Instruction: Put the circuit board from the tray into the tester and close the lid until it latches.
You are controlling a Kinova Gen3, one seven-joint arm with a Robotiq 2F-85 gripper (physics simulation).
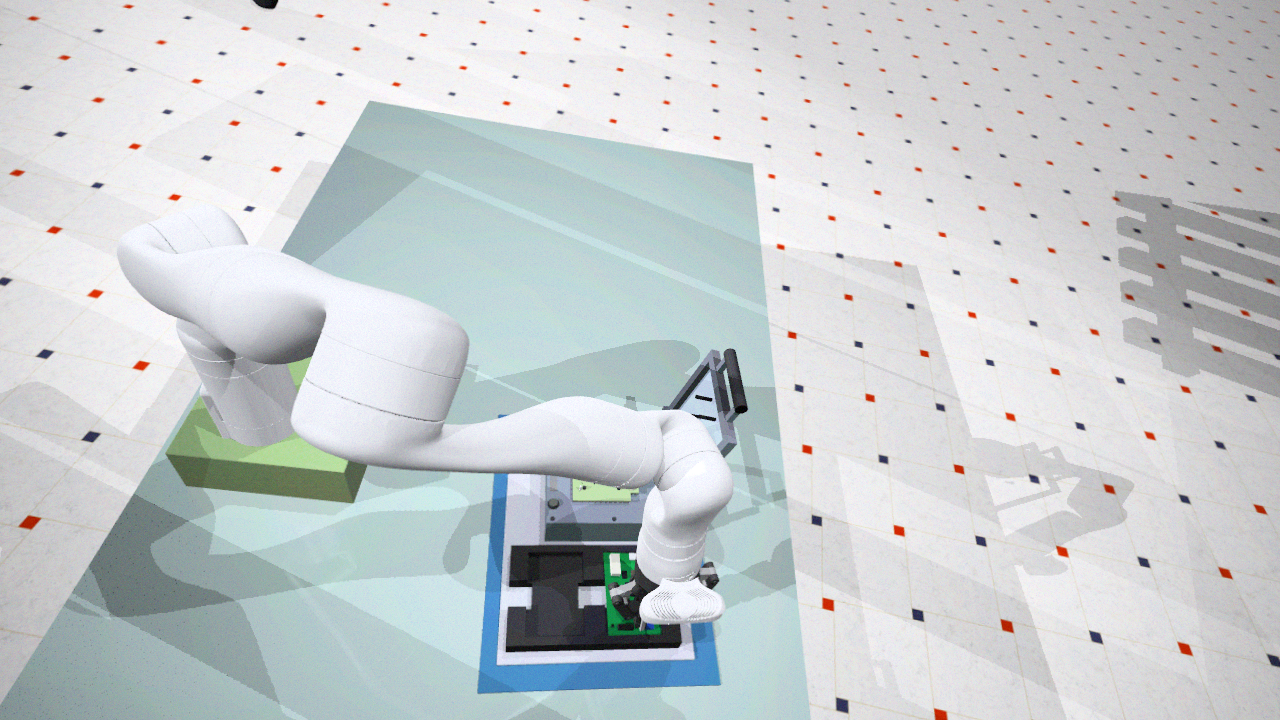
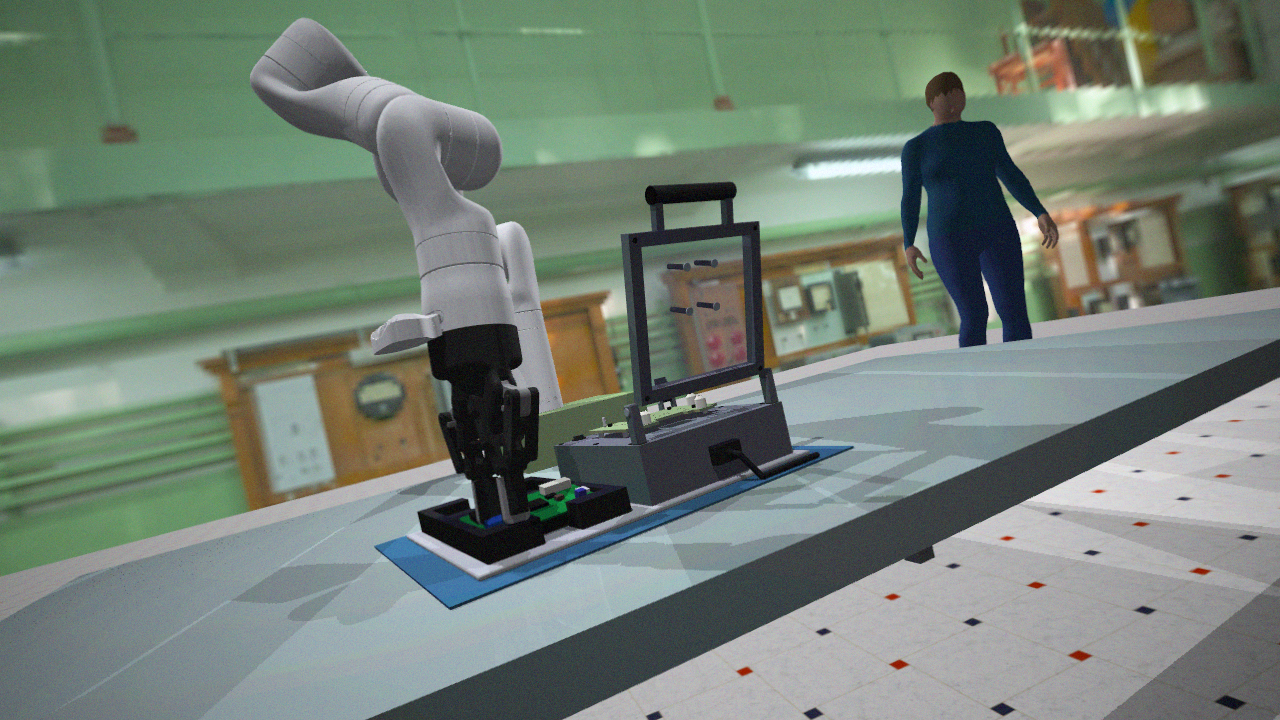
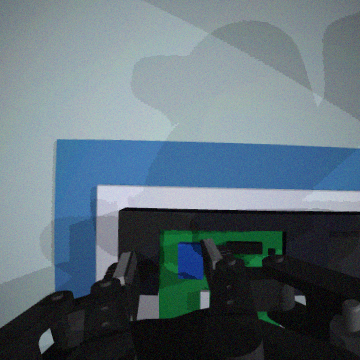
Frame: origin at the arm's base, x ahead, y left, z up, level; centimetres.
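Where they show: gripper, fingertip midpoint: [image 2: 503,522] [image 3: 169,261]; arm's base, origin of the base link: [image 1: 265,417].
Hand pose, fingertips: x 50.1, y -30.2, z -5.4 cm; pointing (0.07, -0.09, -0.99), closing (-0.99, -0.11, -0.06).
Observation:
Things, the pixels of their centre, and the offset from my fingertips. Level surfaces: height alone.
- green circuit board, body centre: [image 3: 217,323] [image 2: 531,504] [image 1: 632,591] dx -2.6, dy +3.9, dz +0.2 cm
- black handle, body centre: [image 2: 692,193] [image 1: 735,380] dx +9.3, dy +20.1, dz +24.1 cm
- blue mat, its level: dz -2.5 cm
The green circuit board [image 1: 616,582] [image 2: 547,506] [image 3: 178,296] lies in the right part of the black tray [image 1: 546,573] [image 2: 465,537] [image 3: 143,225]. My gripper [image 1: 637,602] [image 2: 496,512] [image 3: 169,261] reaches straight down into the tray. Its fingers are closed in on the board's end near the blue chip, and the board sits low in the tray. The grey tester [image 1: 573,515] [image 2: 680,447] stands just behind the tray. Its clear lid [image 1: 716,393] [image 2: 630,313] stands open and upright, with a black handle [image 2: 689,192] on top.
Tray and tester share a white plate on a blue mat [image 1: 492,582] [image 2: 429,573] [image 3: 107,164]. My arm's green base block [image 1: 267,470] stands to the left. A person in blue [image 2: 970,206] walks beyond the table's far side. The table edge [image 2: 805,555] runs close in front.

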